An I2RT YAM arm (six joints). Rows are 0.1 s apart.
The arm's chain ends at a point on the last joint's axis. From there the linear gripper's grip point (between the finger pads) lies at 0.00 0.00 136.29 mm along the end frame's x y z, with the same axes.
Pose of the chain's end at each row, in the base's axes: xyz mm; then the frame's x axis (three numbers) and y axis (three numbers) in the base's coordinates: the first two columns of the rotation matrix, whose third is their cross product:
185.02, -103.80, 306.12, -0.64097, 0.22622, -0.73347, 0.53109, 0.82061, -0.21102
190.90, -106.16, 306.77, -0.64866, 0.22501, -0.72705, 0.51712, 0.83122, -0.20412
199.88, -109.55, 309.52, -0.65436, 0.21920, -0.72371, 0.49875, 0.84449, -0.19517
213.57, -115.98, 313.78, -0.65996, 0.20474, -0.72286, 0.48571, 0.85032, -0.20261
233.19, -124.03, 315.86, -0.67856, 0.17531, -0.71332, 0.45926, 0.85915, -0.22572
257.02, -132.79, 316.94, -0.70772, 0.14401, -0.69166, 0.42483, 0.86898, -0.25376
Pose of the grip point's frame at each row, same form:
260.55, -175.32, 218.06, -0.64097, 0.22622, -0.73347, 0.53109, 0.82061, -0.21102
267.01, -175.45, 217.43, -0.64866, 0.22501, -0.72705, 0.51712, 0.83122, -0.20412
277.35, -176.15, 219.31, -0.65436, 0.21920, -0.72371, 0.49875, 0.84449, -0.19517
291.69, -182.06, 223.74, -0.65996, 0.20474, -0.72286, 0.48571, 0.85032, -0.20261
311.32, -189.55, 225.43, -0.67856, 0.17531, -0.71332, 0.45926, 0.85915, -0.22572
333.95, -197.31, 224.78, -0.70772, 0.14401, -0.69166, 0.42483, 0.86898, -0.25376

